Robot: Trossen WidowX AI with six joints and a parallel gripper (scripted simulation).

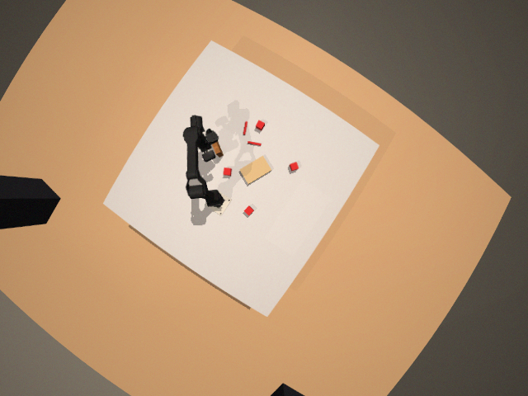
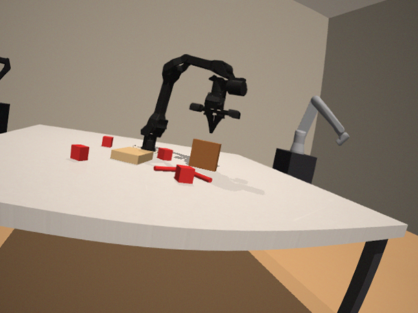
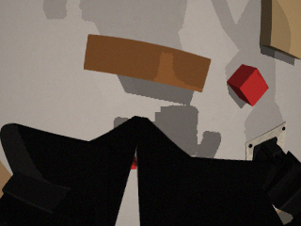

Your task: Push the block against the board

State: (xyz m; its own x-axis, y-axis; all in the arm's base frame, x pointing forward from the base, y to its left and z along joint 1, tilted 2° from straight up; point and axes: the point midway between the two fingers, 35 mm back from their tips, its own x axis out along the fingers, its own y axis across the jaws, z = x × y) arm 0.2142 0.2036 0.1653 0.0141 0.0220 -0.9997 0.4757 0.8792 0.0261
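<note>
Right now the brown square block is 3 cm ahead of my gripper tip, 2 cm to the right of it and 8 cm below it. Round my gripper tip: tiny red piece 13 cm behind, 6 cm to the left, 12 cm below; tan board 7 cm ahead, 28 cm to the right, 11 cm below.
</note>
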